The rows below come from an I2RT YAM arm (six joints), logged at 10 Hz.
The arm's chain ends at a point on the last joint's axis. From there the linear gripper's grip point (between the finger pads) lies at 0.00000 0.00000 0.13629 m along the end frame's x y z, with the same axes.
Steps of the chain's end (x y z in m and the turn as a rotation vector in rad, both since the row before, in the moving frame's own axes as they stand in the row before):
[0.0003 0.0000 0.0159 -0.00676 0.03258 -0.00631]
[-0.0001 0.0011 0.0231 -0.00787 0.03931 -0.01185]
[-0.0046 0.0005 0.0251 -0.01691 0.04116 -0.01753]
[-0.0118 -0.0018 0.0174 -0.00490 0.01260 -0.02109]
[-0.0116 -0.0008 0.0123 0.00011 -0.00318 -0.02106]
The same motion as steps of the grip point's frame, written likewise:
[0.0047 0.0009 0.0158 -0.00676 0.03258 -0.00631]
[0.0053 0.0021 0.0230 -0.00787 0.03931 -0.01185]
[0.0010 0.0028 0.0250 -0.01691 0.04116 -0.01753]
[-0.0101 -0.0012 0.0174 -0.00490 0.01260 -0.02109]
[-0.0120 -0.0008 0.0123 0.00011 -0.00318 -0.02106]

